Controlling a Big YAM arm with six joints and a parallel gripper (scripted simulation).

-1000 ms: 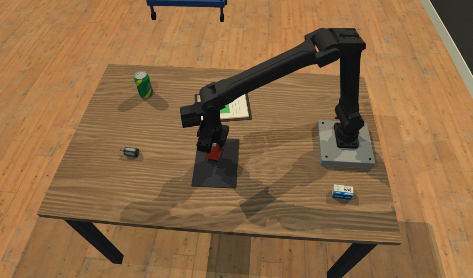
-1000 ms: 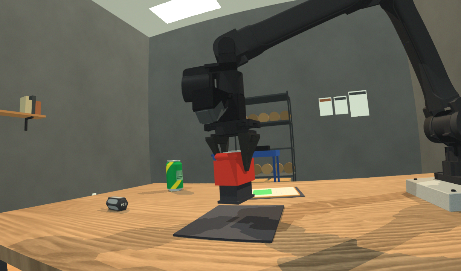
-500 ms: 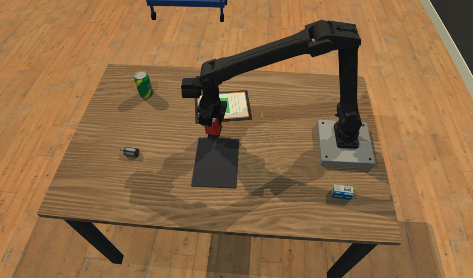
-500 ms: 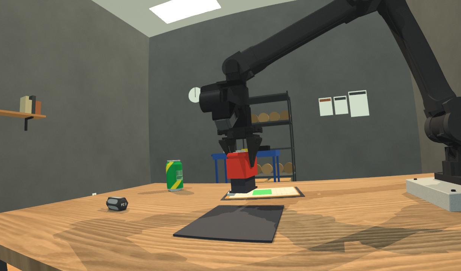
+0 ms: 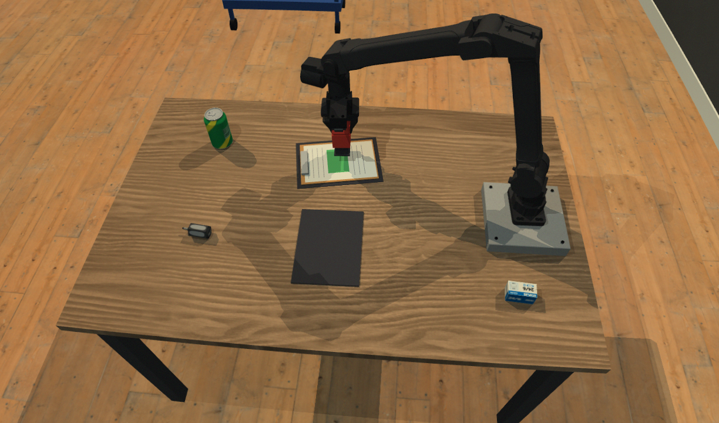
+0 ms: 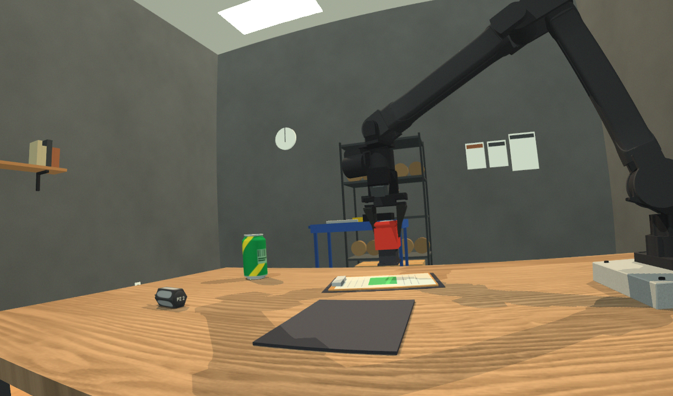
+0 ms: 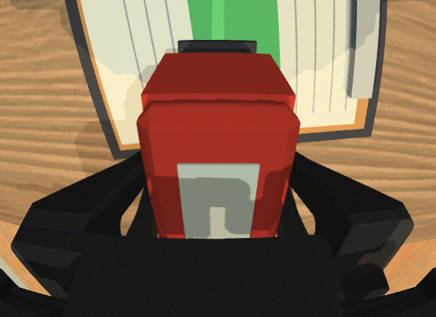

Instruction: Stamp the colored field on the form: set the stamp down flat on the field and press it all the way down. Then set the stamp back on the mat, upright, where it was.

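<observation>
The red stamp lies 20 mm below my hand. Also, from my hand: form 100 mm below, 30 mm to the left, 20 mm ahead; then dark mat 320 mm to the left, 110 mm below, 10 mm ahead; then small black object 370 mm ahead, 300 mm to the left, 90 mm below.
</observation>
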